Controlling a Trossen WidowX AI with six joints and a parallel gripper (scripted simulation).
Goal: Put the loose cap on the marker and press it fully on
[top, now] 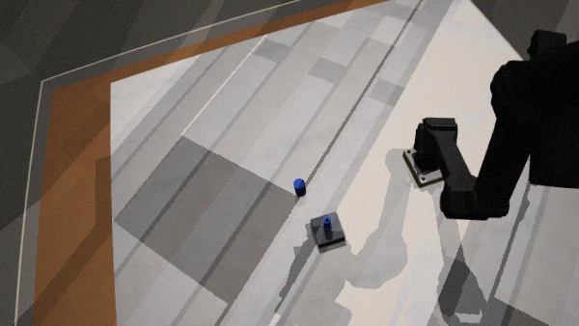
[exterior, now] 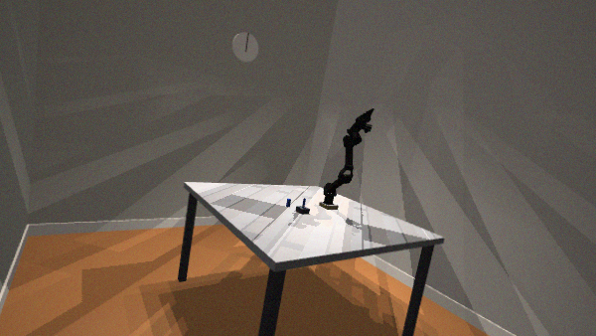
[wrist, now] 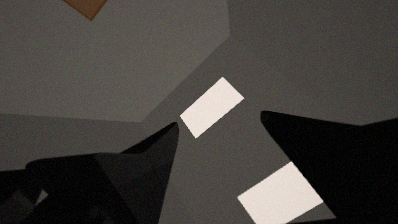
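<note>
Right now the blue cap is 25 cm ahead of my gripper tip, 34 cm to the right of it and 69 cm below it. Round my gripper tip: dark holder block: 22 cm ahead, 22 cm to the right, 70 cm below.
</note>
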